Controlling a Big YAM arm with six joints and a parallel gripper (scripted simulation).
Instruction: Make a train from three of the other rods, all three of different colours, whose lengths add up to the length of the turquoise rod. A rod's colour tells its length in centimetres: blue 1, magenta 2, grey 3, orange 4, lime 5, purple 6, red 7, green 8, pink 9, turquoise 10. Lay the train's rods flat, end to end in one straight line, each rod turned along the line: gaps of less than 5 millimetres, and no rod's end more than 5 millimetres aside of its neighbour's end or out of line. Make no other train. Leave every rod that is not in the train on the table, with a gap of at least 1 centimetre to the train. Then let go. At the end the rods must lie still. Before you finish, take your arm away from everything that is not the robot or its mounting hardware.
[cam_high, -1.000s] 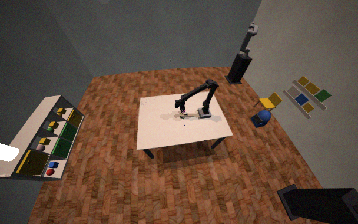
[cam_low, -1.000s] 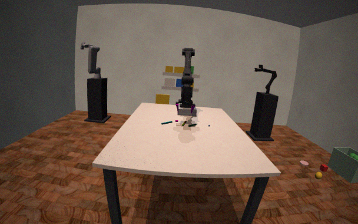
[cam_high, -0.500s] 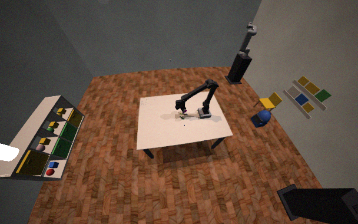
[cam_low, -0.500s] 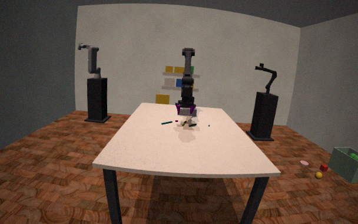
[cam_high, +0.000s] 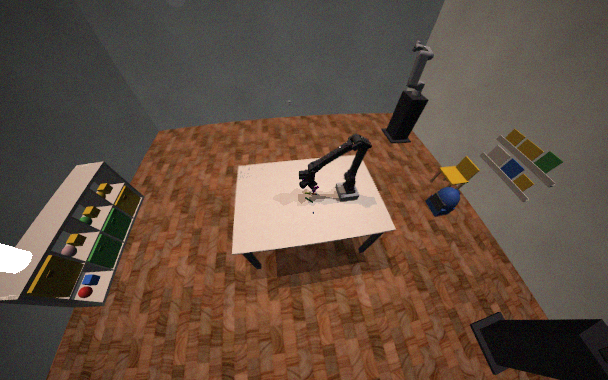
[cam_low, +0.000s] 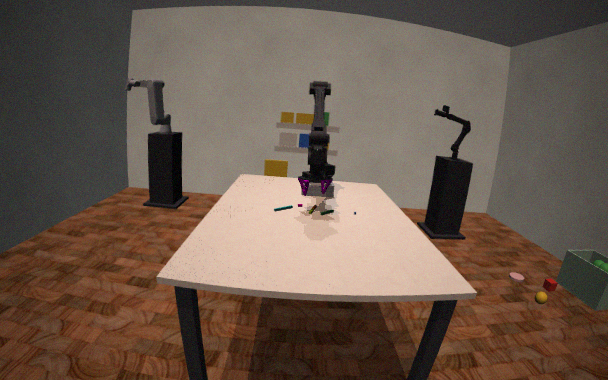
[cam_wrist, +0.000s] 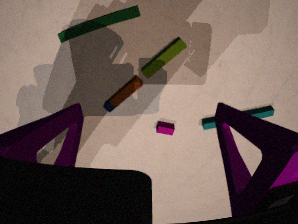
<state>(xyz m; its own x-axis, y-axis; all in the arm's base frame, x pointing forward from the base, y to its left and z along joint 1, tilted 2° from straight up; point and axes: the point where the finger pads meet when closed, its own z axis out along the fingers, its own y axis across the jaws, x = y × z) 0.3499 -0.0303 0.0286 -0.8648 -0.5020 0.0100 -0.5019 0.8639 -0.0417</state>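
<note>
Right now my hand is 80 mm above the lime rod, 20 mm short of it and 10 mm to the left of it. From my hand the other things lie so: magenta rod (80 mm below, 60 mm to the right, 60 mm behind); orange rod (80 mm below, 30 mm behind, 10 mm to the left); green rod (80 mm below, 70 mm to the left, 20 mm ahead).
</note>
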